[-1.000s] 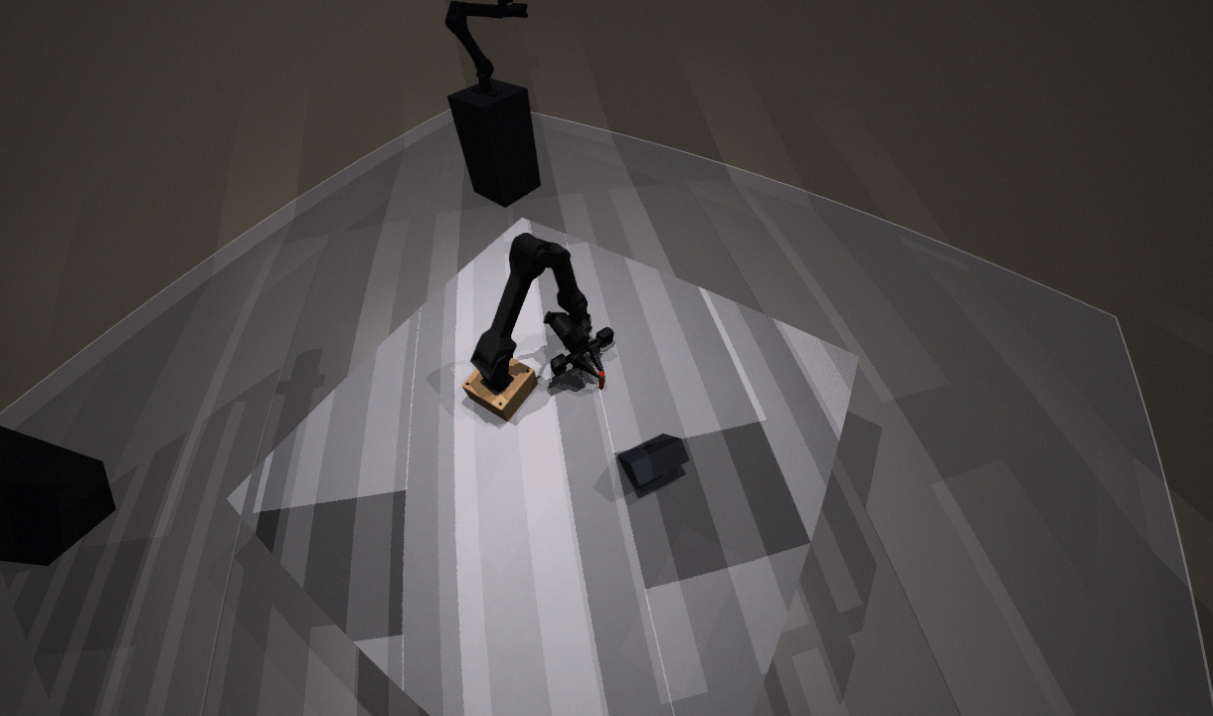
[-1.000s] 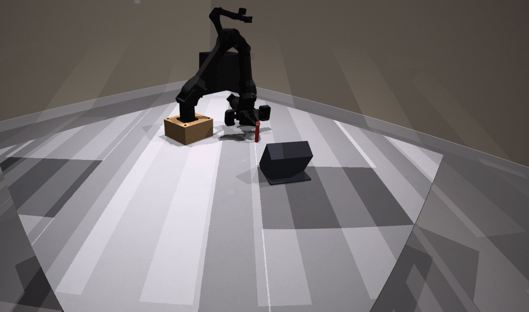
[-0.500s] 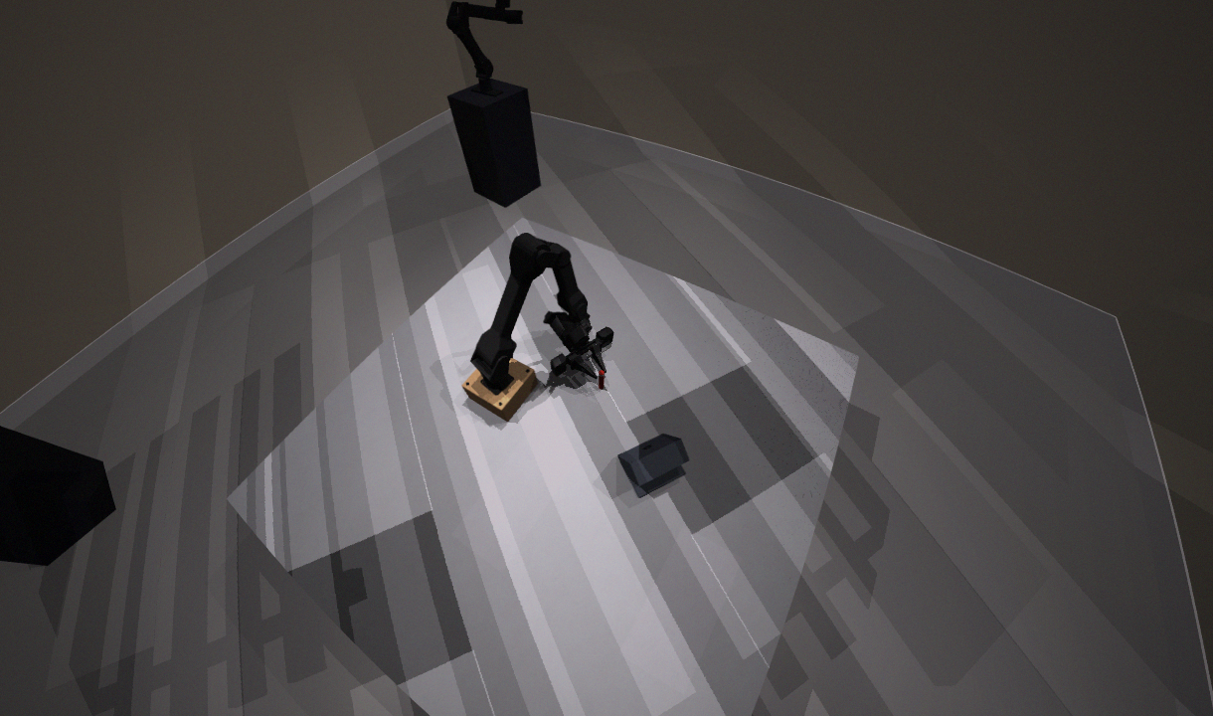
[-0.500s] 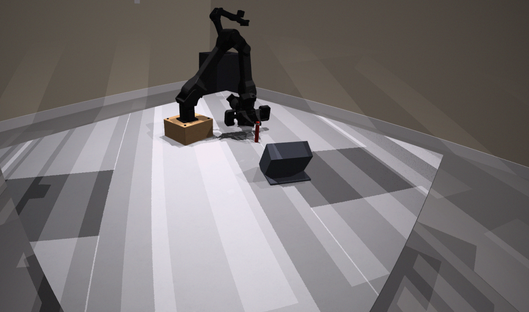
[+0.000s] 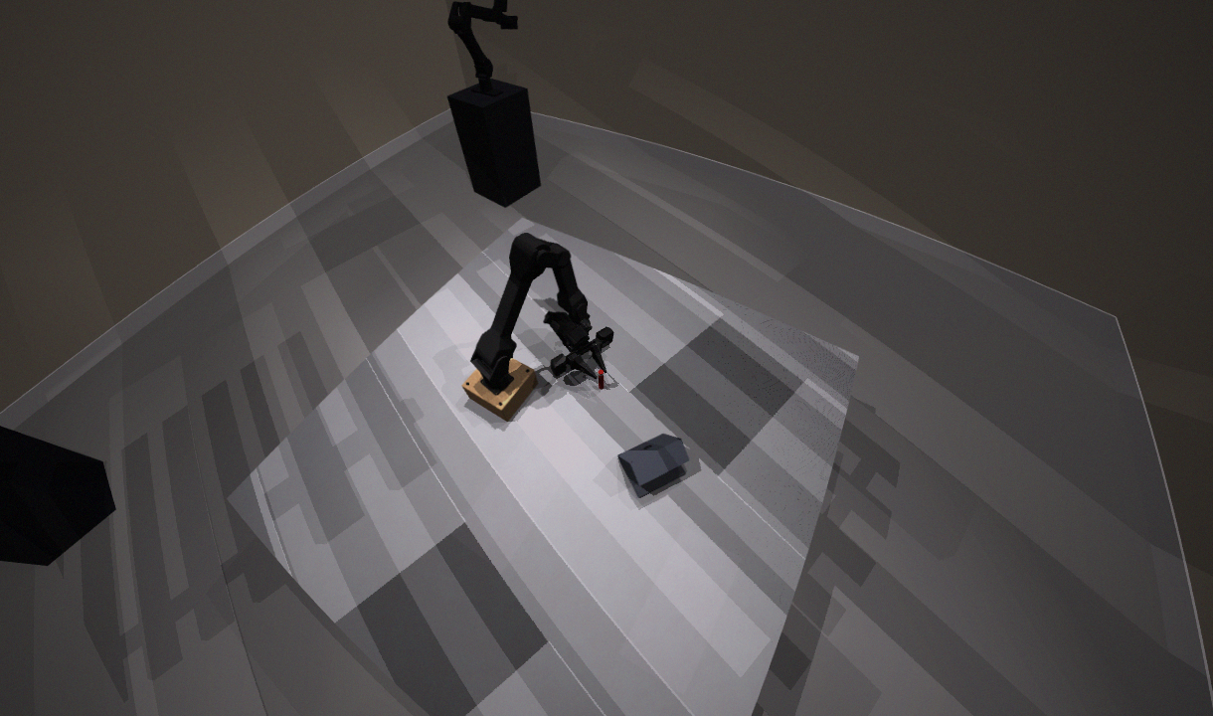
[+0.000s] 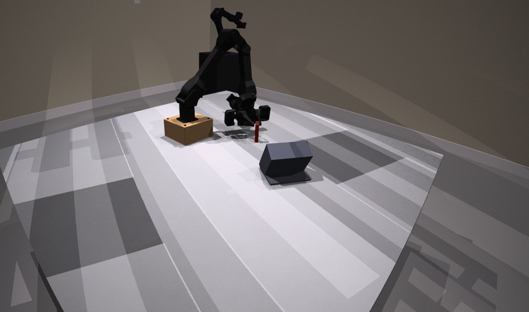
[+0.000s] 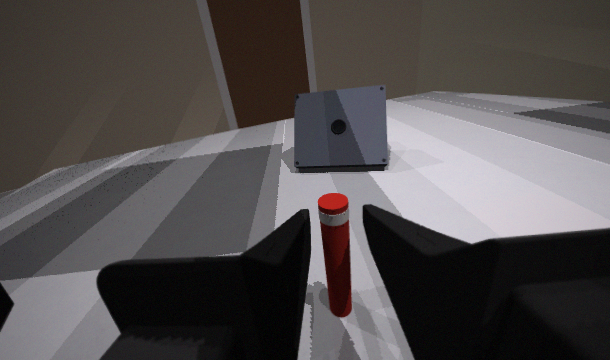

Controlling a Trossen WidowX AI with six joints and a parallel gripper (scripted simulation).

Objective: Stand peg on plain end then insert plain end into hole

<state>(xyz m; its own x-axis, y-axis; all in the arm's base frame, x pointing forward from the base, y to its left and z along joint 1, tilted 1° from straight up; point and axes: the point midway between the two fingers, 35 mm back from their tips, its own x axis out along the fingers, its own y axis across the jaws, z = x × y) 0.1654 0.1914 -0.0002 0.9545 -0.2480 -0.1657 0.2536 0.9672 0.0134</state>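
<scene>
My gripper tip is now 1 cm above the red peg. Also, from my gripper tip: dark grey sloped panel 23 cm ahead, 9 cm to the right, 2 cm below.
</scene>
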